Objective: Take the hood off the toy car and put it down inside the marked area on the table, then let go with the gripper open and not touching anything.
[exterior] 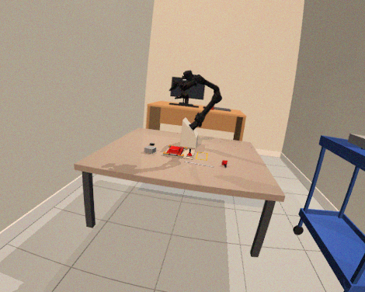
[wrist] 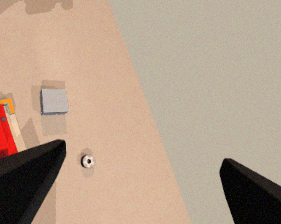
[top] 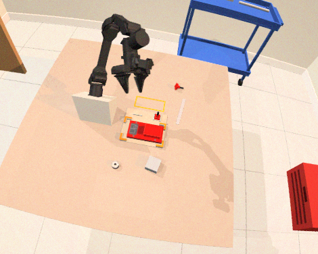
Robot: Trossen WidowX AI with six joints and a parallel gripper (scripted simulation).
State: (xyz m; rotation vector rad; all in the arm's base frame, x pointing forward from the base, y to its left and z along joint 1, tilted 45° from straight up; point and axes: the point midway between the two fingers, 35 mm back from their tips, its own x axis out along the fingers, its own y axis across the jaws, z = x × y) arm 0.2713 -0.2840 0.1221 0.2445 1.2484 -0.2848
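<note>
Now: the red hood 100 mm ahead of my gripper tip, 90 mm to the left of it and 410 mm below it. From my gripper tip the other things lie so: round ring 50 mm behind, 150 mm to the right, 440 mm below; white strip 230 mm ahead, 310 mm to the left, 450 mm below.
</note>
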